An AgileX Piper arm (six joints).
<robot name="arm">
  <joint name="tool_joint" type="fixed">
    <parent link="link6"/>
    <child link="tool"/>
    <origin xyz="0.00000 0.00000 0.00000" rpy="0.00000 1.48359 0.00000"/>
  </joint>
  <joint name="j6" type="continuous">
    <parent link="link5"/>
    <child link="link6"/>
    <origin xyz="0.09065 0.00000 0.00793"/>
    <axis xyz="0.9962 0 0.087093"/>
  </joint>
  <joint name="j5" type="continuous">
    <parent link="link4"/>
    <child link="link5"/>
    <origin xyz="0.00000 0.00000 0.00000"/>
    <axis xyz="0 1 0"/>
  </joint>
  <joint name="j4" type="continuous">
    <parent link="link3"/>
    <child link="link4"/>
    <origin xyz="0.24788 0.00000 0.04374"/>
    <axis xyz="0.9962 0 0.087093"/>
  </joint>
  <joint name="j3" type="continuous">
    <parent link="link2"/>
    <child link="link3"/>
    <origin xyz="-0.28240 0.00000 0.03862"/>
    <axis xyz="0 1 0"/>
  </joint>
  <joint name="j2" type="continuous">
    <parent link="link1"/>
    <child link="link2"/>
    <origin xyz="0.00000 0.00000 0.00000"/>
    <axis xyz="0 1 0"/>
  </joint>
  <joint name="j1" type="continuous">
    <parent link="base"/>
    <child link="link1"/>
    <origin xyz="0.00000 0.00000 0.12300"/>
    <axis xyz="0 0 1"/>
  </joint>
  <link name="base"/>
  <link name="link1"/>
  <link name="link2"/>
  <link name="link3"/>
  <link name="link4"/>
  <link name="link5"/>
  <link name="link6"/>
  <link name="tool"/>
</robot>
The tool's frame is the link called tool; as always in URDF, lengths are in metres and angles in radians. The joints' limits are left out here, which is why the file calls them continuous.
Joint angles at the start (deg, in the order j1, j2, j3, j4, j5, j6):
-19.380, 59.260, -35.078, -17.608, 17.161, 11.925
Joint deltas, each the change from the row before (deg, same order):
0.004, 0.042, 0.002, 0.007, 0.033, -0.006
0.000, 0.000, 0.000, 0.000, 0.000, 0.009
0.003, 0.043, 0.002, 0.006, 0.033, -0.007
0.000, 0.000, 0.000, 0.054, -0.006, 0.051
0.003, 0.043, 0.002, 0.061, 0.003, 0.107
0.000, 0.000, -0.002, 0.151, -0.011, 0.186
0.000, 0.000, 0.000, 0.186, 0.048, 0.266
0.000, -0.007, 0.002, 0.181, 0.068, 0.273
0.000, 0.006, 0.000, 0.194, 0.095, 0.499
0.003, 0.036, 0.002, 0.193, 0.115, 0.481
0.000, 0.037, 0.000, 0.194, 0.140, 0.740
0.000, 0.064, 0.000, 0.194, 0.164, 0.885
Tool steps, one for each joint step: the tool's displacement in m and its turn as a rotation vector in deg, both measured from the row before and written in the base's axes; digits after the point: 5 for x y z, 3 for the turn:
0.00007, -0.00002, -0.00020, 0.024, 0.072, -0.004
0.00000, 0.00000, 0.00000, 0.007, -0.003, -0.005
0.00007, -0.00003, -0.00021, 0.022, 0.074, -0.004
0.00001, 0.00002, 0.00000, 0.084, -0.040, -0.046
0.00011, 0.00000, -0.00018, 0.148, -0.012, -0.080
0.00003, 0.00007, 0.00000, 0.268, -0.125, -0.155
-0.00003, 0.00008, -0.00008, 0.371, -0.107, -0.230
-0.00007, 0.00008, -0.00009, 0.375, -0.093, -0.238
-0.00006, 0.00007, -0.00016, 0.561, -0.140, -0.382
-0.00001, 0.00006, -0.00031, 0.562, -0.084, -0.375
-0.00003, 0.00004, -0.00033, 0.757, -0.152, -0.538
0.00001, 0.00002, -0.00045, 0.875, -0.153, -0.633

